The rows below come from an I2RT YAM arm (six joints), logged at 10 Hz.
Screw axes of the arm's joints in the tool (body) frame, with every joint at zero. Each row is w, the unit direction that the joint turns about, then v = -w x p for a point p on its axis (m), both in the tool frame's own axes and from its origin. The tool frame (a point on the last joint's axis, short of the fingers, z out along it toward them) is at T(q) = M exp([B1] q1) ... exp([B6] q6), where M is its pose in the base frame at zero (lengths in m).
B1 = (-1, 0, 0, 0.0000, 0.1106, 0.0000)
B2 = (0, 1, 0, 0.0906, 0.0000, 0.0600)
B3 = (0, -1, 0, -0.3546, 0.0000, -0.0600)
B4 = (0, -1, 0, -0.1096, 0.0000, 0.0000)
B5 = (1, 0, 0, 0.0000, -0.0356, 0.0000)
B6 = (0, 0, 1, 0.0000, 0.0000, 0.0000)
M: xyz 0.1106 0.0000 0.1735 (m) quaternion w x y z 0.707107 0 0.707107 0
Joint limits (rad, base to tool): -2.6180..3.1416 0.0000..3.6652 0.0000..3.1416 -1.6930..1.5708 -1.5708..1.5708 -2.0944..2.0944
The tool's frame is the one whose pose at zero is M.
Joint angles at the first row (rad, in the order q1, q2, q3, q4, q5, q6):
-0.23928, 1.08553, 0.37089, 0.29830, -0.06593, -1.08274
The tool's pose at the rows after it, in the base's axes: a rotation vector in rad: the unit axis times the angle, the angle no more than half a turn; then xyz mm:
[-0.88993 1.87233 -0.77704 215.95 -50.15 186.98]
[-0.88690 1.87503 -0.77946 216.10 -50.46 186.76]
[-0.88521 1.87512 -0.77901 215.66 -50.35 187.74]
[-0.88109 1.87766 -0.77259 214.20 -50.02 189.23]
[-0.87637 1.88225 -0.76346 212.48 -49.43 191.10]
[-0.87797 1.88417 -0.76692 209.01 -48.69 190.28]
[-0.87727 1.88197 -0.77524 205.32 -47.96 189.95]
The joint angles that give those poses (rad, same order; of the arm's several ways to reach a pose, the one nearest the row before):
-0.23853, 1.08876, 0.36962, 0.30384, -0.06444, -1.08390
-0.23923, 1.09064, 0.36969, 0.30523, -0.06136, -1.08288
-0.23918, 1.08502, 0.37131, 0.29849, -0.06115, -1.08144
-0.23969, 1.07176, 0.37286, 0.28172, -0.06359, -1.07580
-0.23931, 1.05566, 0.37582, 0.25867, -0.06586, -1.06813
-0.23932, 1.03664, 0.36482, 0.24930, -0.06300, -1.07067
-0.23932, 1.01453, 0.35273, 0.24327, -0.05836, -1.07380

